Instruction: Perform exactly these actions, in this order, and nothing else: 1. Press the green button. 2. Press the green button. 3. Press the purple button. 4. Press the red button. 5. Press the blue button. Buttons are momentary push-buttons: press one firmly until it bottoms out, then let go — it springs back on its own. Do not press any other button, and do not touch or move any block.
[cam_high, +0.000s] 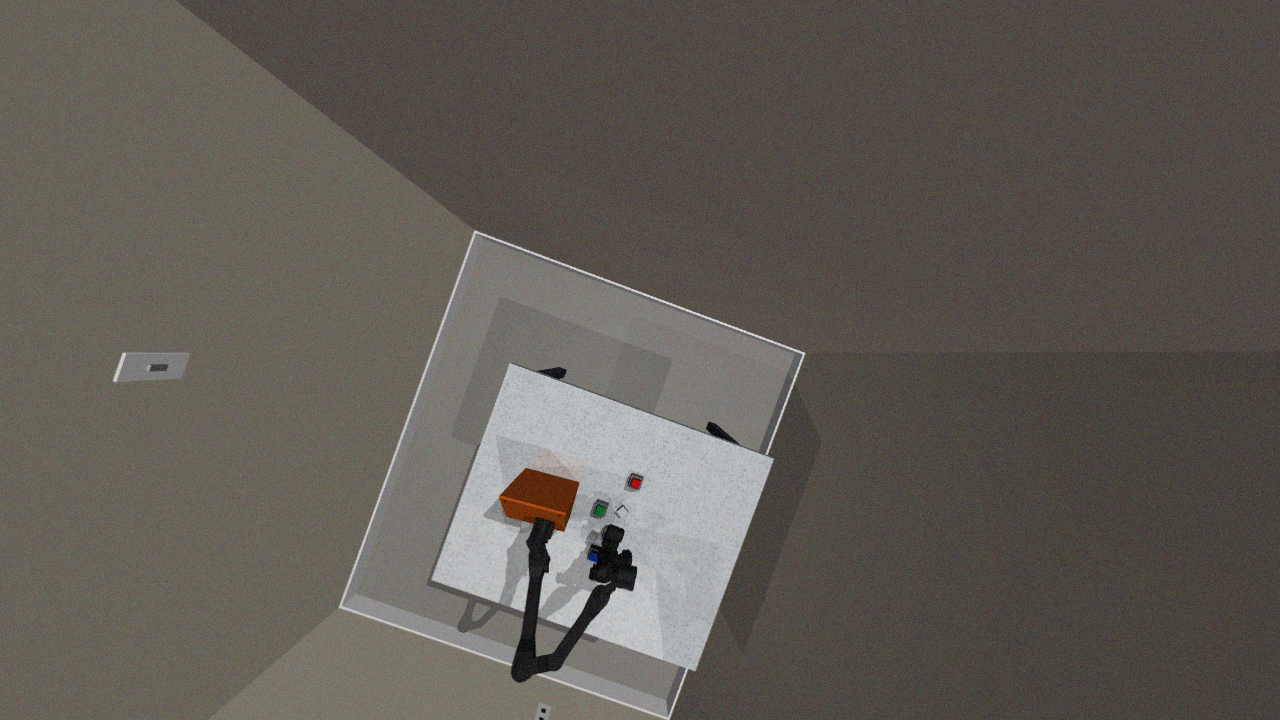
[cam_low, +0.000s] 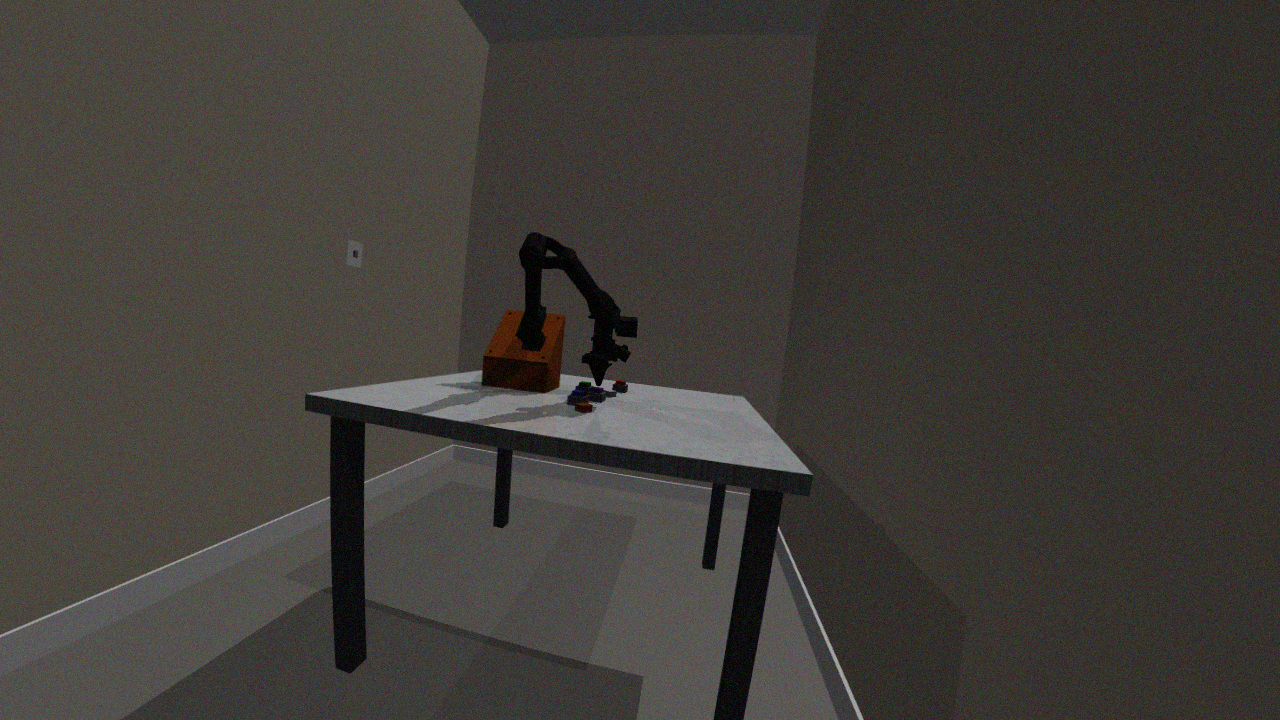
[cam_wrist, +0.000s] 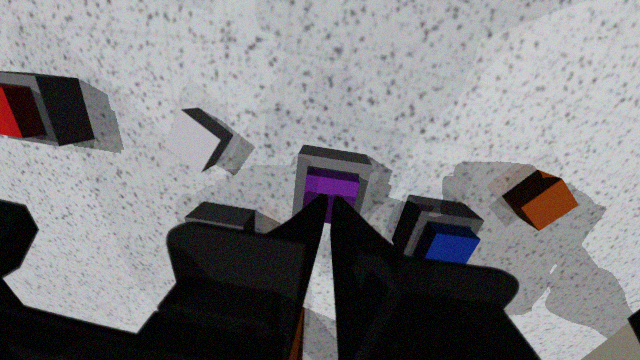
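My gripper tip is 1 cm above the purple button. Round my gripper tip: blue button: 9 cm to the right, 4 cm behind, 1 cm below; orange block: 17 cm to the right, 4 cm below; white block: 10 cm to the left, 4 cm below, 2 cm ahead.
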